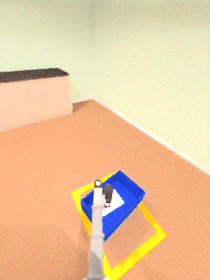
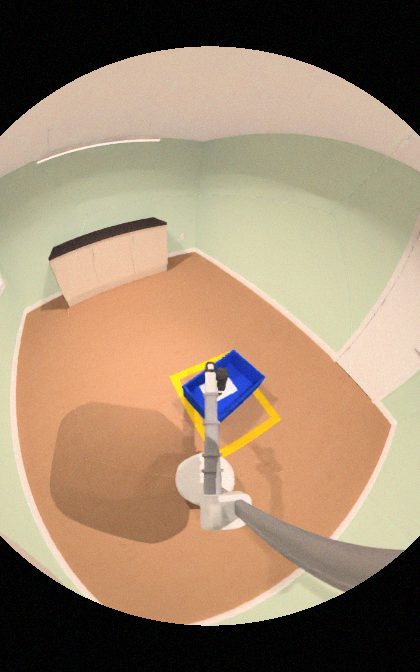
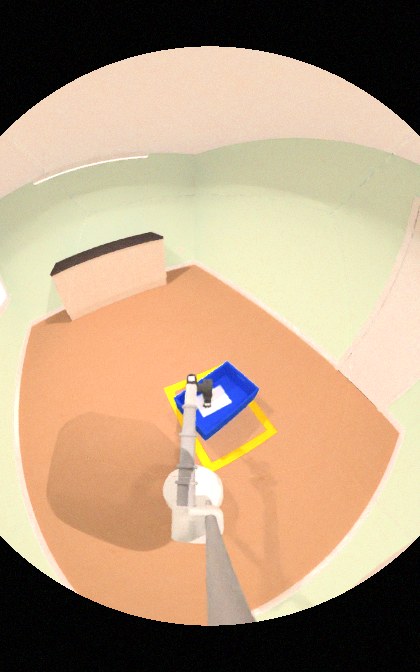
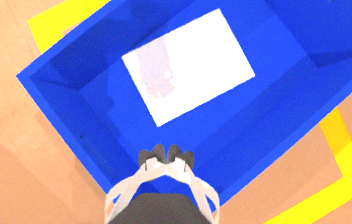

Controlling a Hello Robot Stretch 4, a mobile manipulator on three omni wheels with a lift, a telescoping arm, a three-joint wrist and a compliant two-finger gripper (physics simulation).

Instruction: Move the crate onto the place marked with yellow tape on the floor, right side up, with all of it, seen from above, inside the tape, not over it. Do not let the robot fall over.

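Places are measured from the robot's base along level axes (x ahead, y right, z down), in metres.
Pixels of known places: gripper, fingertip midpoint: [image 1: 107,206] [image 4: 166,155].
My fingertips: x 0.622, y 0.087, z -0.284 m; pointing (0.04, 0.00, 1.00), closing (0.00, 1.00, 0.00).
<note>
For each thing: its top centre in the pictures, then the offset to it from my fingertips.
- blue crate, middle of its top: [image 4: 221,57] [image 2: 225,381] [image 1: 114,195] dz +0.093, dx +0.154, dy +0.087 m
- white sheet, middle of its top: [image 4: 189,65] [image 2: 217,387] [image 1: 109,201] dz +0.285, dx +0.184, dy +0.048 m
The blue crate [image 1: 131,189] [image 2: 242,379] [image 3: 238,392] [image 4: 210,115] is right side up, with a white sheet [image 1: 116,202] [image 3: 220,398] [image 4: 210,55] on its bottom. It sits at the far part of the yellow tape outline [image 1: 139,252] [image 2: 251,435] [image 3: 242,449] [image 4: 310,205], turned relative to it. Its far corner and right corner appear to reach over the tape; its walls hide part of the tape. The near part of the outline shows bare floor. My gripper [image 1: 107,205] [image 2: 219,392] [image 3: 207,405] [image 4: 166,155] is shut and empty, pointing down above the crate's left half.
The round white robot base [image 2: 187,480] [image 3: 210,485] stands just near the outline's near corner. A low cabinet [image 1: 35,102] [image 2: 115,260] [image 3: 115,282] stands at the far left wall. Green walls meet behind the crate, and a pale door [image 2: 390,325] is at the right.
</note>
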